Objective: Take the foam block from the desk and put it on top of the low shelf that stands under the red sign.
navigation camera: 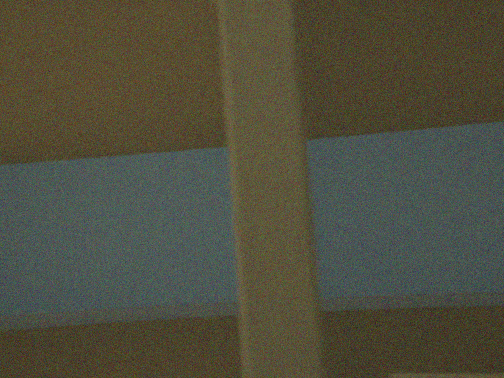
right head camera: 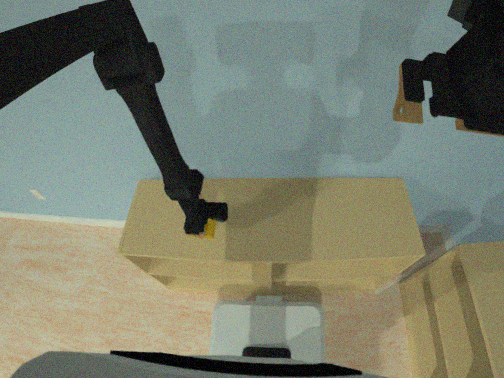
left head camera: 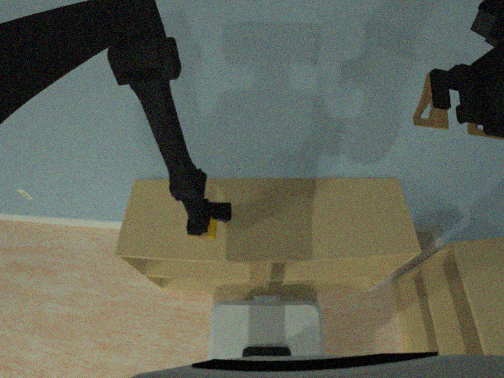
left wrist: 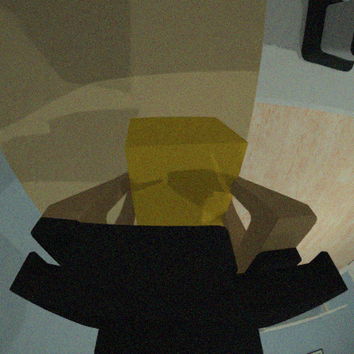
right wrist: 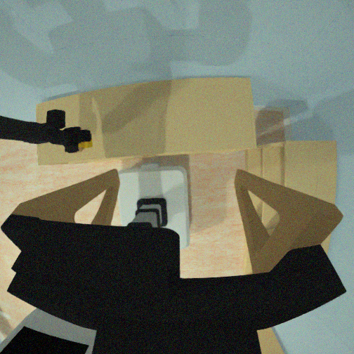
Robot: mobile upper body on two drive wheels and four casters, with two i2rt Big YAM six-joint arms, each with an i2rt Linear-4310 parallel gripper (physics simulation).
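Frame: origin at the left arm's base, x ahead, y left, z up, level; millimetres.
Where they show: left gripper, between the fingertips: (right head camera: 202, 229) (left head camera: 203, 230); right gripper, between the fingertips: (right head camera: 426, 120) (left head camera: 442, 125).
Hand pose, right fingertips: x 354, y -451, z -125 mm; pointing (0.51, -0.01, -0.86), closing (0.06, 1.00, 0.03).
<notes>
After its pixels a point has its place.
The yellow foam block (left head camera: 213, 229) @(x 471, y -36, z -690 mm) (right head camera: 210, 229) @(x 469, y -33, z -689 mm) (left wrist: 185, 160) (right wrist: 86, 145) is between the fingers of my left gripper (left head camera: 206, 232) @(x 484, y 5, z -723 mm) (left wrist: 177, 174), which is shut on it. Both are over the left part of the top of a low wooden shelf (left head camera: 360, 215) @(x 584, y -596, z -800 mm) (right head camera: 365, 215) @(x 586, y -608, z -799 mm) (right wrist: 210, 115). Whether the block touches the top is hard to tell; the gripper hides part of it in the head views. My right gripper (left head camera: 457, 126) @(x 354, y -451, z -125 mm) (right head camera: 440, 124) @(x 354, y -451, z -125 mm) (right wrist: 176, 175) is open and empty, off to the right and away from the shelf. The red sign does not show in these views.
A second wooden unit (left head camera: 480, 280) @(x 267, y -1087, z -800 mm) (right head camera: 485, 285) @(x 267, y -1071, z -800 mm) (right wrist: 310, 170) stands at the right, close to the low shelf's corner. My pale base (left head camera: 230, 325) @(x 200, y -60, z -1150 mm) (right head camera: 230, 325) @(x 197, y -55, z -1150 mm) is close in front of the low shelf. In the navigation camera a wooden upright (navigation camera: 270, 200) @(x 401, y -227, z -1177 mm) stands very near, with blue behind it.
</notes>
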